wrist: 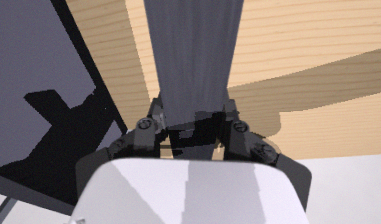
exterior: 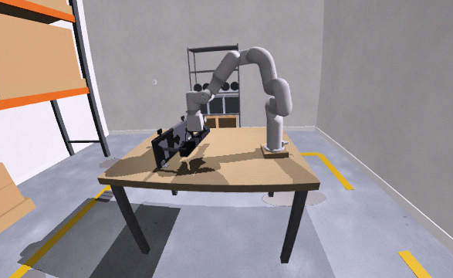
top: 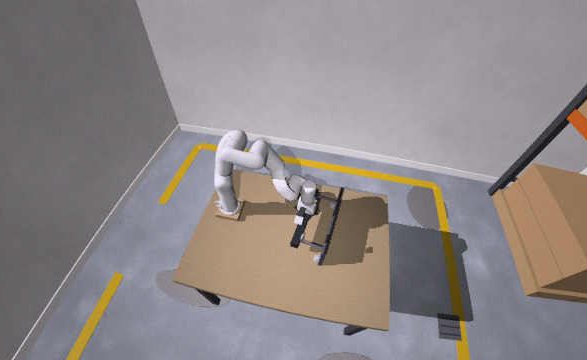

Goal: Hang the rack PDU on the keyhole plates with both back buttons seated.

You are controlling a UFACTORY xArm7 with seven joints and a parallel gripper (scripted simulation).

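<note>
The rack PDU is 20 mm ahead of my hand, 10 mm to the right of it and 10 mm below it. The rest, counted from my hand: panel (150 mm ahead, 50 mm to the right, 20 mm below).
</note>
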